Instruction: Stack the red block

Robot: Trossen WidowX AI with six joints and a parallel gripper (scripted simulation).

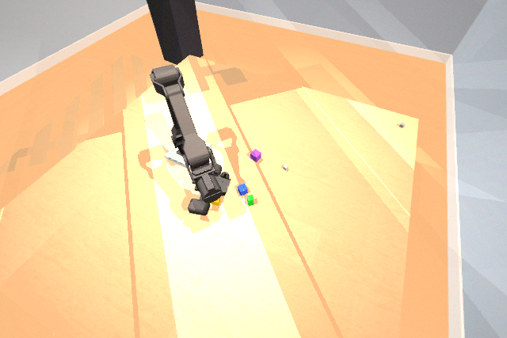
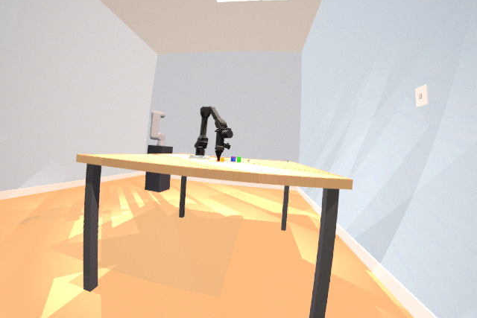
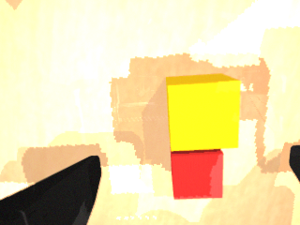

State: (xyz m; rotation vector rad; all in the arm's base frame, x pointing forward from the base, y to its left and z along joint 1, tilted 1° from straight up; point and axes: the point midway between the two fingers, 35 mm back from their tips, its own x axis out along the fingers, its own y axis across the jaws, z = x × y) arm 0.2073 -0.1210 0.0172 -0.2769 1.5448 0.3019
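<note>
My gripper tip is now right at the red block. Round my gripper tip: blue block: 80 mm ahead, 90 mm to the left, 10 mm above; then purple block: 40 mm ahead, 250 mm to the left, 10 mm above; then yellow block: 20 mm ahead, 10 mm to the left, 10 mm above.
</note>
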